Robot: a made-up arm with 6 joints.
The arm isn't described. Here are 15 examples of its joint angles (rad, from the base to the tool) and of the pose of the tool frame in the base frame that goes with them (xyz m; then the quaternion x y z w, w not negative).
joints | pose
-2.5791 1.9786 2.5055 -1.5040 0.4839 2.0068 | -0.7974 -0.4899 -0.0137 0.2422 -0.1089 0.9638 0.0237
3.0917 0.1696 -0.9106 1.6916 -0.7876 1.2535 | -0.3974 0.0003 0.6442 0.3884 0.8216 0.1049 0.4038
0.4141 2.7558 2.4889 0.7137 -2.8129 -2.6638 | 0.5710 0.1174 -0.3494 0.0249 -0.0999 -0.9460 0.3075
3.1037 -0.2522 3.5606 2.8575 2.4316 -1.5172 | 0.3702 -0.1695 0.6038 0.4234 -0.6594 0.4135 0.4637
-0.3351 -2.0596 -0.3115 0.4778 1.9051 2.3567 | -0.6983 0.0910 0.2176 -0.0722 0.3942 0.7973 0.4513
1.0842 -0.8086 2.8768 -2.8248 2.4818 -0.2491 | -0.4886 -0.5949 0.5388 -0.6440 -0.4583 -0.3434 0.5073
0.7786 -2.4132 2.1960 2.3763 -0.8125 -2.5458 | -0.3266 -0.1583 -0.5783 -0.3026 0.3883 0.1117 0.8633
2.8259 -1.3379 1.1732 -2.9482 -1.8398 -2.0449 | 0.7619 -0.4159 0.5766 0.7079 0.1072 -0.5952 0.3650
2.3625 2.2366 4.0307 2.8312 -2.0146 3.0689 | -0.3798 0.1586 0.1229 -0.9174 0.2234 0.2978 0.1405
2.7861 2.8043 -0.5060 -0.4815 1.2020 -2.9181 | 0.1315 0.1042 -0.2530 0.1692 0.4369 0.0483 0.8822
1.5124 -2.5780 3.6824 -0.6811 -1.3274 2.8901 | 0.1239 -0.0348 -0.4262 0.4195 0.5706 -0.6876 0.1598
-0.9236 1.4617 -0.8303 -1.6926 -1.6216 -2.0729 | 0.1985 -0.2301 0.1589 -0.1750 -0.0254 0.2576 0.9499
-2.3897 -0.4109 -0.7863 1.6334 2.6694 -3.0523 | -0.0646 -0.0742 0.8370 0.7533 -0.0033 0.1964 0.6277
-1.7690 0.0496 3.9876 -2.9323 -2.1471 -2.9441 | 0.1970 0.1769 0.6529 0.0488 0.0821 -0.7093 0.6984
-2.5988 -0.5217 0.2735 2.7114 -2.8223 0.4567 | 0.1999 -0.0512 1.0419 -0.4303 0.0866 0.3931 0.8080
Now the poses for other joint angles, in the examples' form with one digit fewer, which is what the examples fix.
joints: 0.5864 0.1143 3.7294 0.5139 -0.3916 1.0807
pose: -0.064 -0.212 0.637 0.312 -0.647 -0.659 0.221
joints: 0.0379 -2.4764 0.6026 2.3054 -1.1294 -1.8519
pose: -0.717 0.081 -0.380 -0.477 0.822 0.209 0.230
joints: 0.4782 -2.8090 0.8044 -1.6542 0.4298 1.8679
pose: -0.504 -0.246 -0.380 -0.447 0.873 0.095 0.170
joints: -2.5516 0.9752 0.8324 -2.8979 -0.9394 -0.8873
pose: -0.603 -0.593 0.493 0.465 -0.769 0.379 0.220
